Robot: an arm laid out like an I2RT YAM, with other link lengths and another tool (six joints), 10 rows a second.
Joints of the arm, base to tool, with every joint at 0 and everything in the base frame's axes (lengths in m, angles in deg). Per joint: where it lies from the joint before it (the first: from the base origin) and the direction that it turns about. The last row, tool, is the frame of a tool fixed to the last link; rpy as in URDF.
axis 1: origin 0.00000 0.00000 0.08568 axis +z
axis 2: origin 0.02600 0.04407 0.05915 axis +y
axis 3: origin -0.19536 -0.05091 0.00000 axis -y
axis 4: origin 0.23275 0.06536 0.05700 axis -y
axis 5: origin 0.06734 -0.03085 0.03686 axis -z
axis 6: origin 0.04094 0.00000 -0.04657 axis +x
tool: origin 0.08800 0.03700 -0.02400 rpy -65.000 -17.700 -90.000
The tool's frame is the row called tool.
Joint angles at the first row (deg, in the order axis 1, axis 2, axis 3, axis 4, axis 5, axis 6):
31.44, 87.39, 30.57, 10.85, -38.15, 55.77
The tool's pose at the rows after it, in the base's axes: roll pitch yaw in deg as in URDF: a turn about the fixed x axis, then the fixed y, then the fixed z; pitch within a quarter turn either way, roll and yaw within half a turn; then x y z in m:
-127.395 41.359 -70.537 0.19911 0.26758 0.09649
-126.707 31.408 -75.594 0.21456 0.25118 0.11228
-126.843 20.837 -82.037 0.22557 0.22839 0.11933
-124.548 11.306 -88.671 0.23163 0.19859 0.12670
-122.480 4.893 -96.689 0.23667 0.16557 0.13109
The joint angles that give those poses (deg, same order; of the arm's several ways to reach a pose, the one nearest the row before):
31.07, 80.92, 36.51, -4.91, -28.71, 50.74
30.37, 75.74, 41.65, -18.15, -18.11, 48.01
30.04, 73.03, 46.04, -29.04, -6.50, 47.05
29.56, 68.75, 47.44, -36.77, 5.21, 47.53
27.55, 65.03, 47.27, -42.24, 14.06, 49.58

